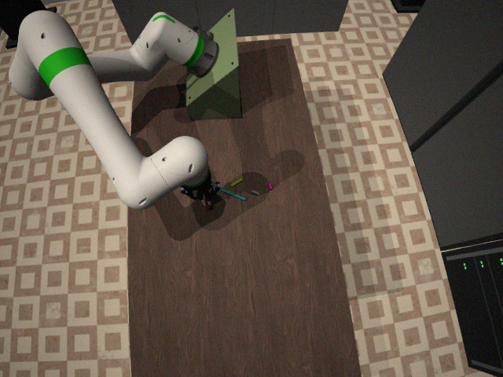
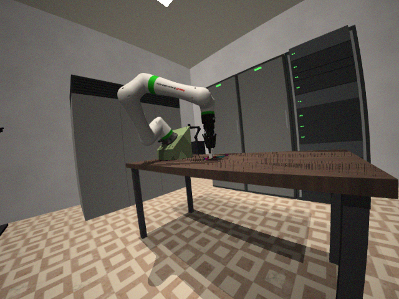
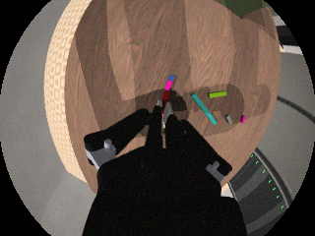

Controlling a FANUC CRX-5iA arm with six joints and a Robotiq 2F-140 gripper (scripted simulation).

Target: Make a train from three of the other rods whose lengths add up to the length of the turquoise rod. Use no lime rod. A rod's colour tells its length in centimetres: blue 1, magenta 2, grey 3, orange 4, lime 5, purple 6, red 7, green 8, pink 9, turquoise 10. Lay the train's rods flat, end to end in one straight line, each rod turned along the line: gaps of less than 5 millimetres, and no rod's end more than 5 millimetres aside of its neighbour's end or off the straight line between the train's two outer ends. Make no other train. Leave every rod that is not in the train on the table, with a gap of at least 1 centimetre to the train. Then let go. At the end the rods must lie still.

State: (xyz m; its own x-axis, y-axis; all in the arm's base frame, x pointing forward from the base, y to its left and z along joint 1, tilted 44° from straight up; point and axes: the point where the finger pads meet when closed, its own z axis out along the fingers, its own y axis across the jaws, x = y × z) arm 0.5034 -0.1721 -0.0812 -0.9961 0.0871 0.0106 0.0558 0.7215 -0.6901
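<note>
My gripper is now 60 mm past the small blue rod and 40 mm above it. Round my hand: lime rod 60 mm behind, 120 mm to the left, 40 mm below; then red rod 30 mm below; then turquoise rod 20 mm behind, 100 mm to the left, 40 mm below.
</note>
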